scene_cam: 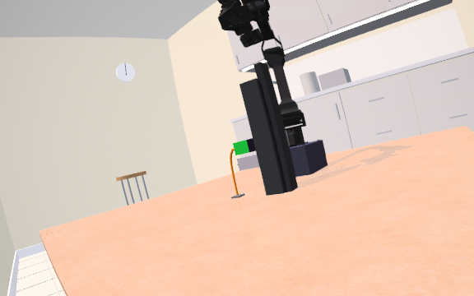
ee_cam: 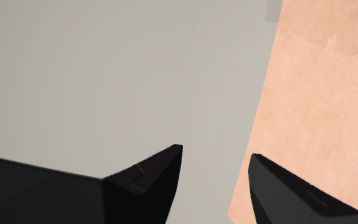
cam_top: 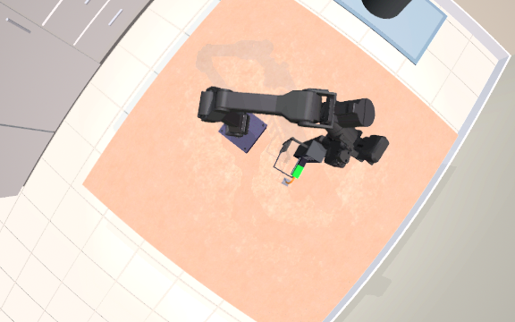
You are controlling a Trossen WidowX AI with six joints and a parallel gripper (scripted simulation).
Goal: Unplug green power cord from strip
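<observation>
Right now the green plug is 310 mm below my gripper tip, 100 mm behind it and 90 mm to the right of it. Round my gripper tip: black power strip 300 mm below, 100 mm behind, 20 mm to the right.
</observation>
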